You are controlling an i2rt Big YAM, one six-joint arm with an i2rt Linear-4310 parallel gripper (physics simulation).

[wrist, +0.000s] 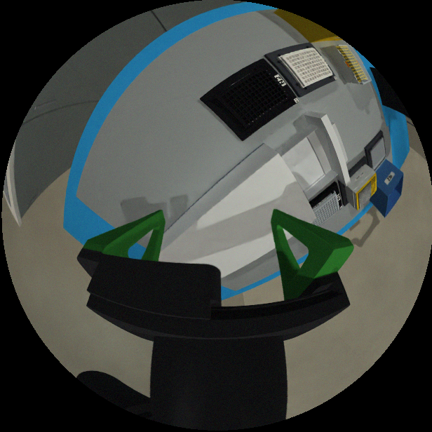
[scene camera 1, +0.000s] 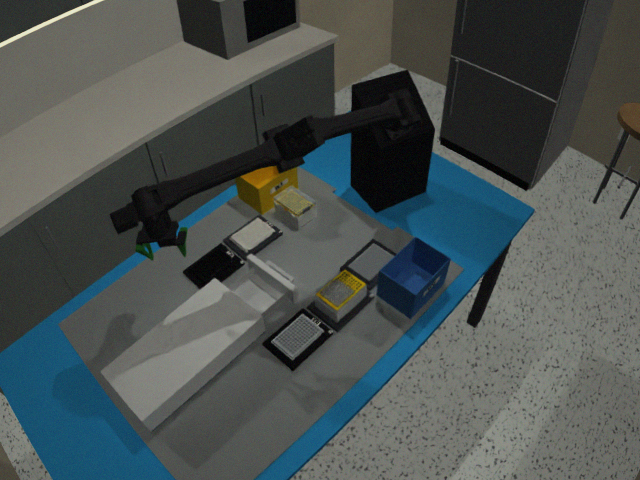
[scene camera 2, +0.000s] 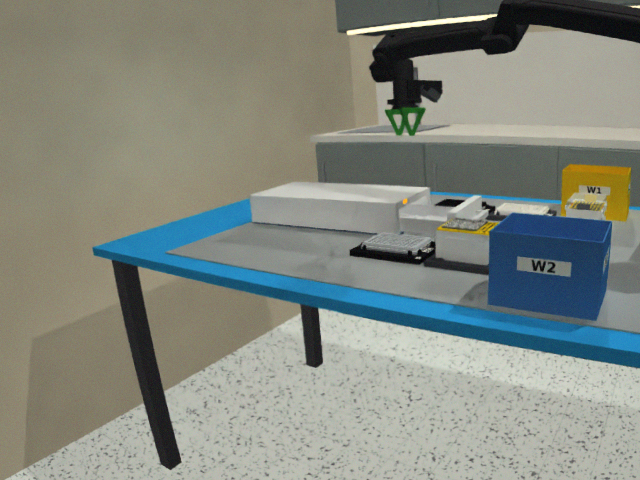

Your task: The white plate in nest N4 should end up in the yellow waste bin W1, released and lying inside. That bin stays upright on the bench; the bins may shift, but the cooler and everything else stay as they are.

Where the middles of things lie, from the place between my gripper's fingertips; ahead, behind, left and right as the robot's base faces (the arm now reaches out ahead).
Labels:
Now: hand 130 mm past the black plate (scene camera 1: 218,261), 60 mm to the left of it and 190 mm above it. Also, from my hand: white plate (scene camera 1: 250,236): 300 mm behind, 100 mm to the right, 190 mm below; nest N4 (wrist: 272,56): 300 mm behind, 100 mm to the right, 210 mm below; yellow-topped box (scene camera 2: 461,240): 380 mm behind, 280 mm to the left, 170 mm below.

